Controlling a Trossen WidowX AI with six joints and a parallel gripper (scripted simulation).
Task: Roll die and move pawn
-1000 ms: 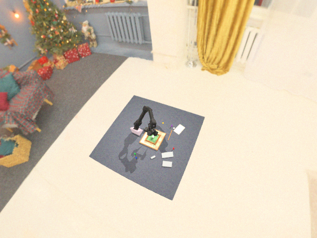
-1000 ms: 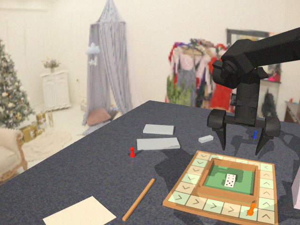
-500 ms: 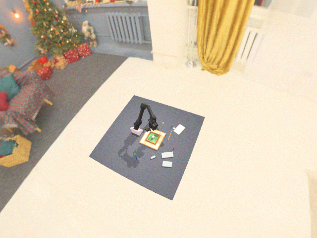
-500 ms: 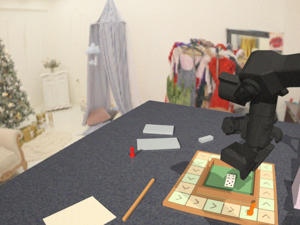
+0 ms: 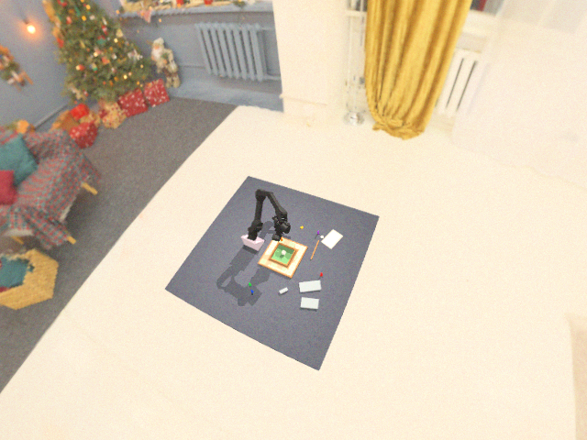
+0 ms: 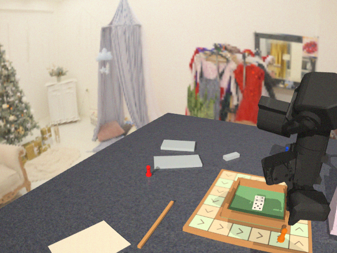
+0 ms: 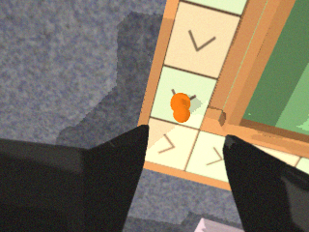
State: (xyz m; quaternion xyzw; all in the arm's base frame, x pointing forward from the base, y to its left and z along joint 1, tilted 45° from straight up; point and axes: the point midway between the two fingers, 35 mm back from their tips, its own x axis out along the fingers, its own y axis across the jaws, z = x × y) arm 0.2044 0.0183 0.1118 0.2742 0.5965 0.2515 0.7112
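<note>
Now: the orange pawn 50 mm below my gripper tip. Round my gripper tip: green tray: 60 mm ahead, 120 mm to the right, 70 mm below; then white die: 60 mm ahead, 110 mm to the right, 50 mm below; then yellow piece: 110 mm ahead, 170 mm to the left, 70 mm below.
</note>
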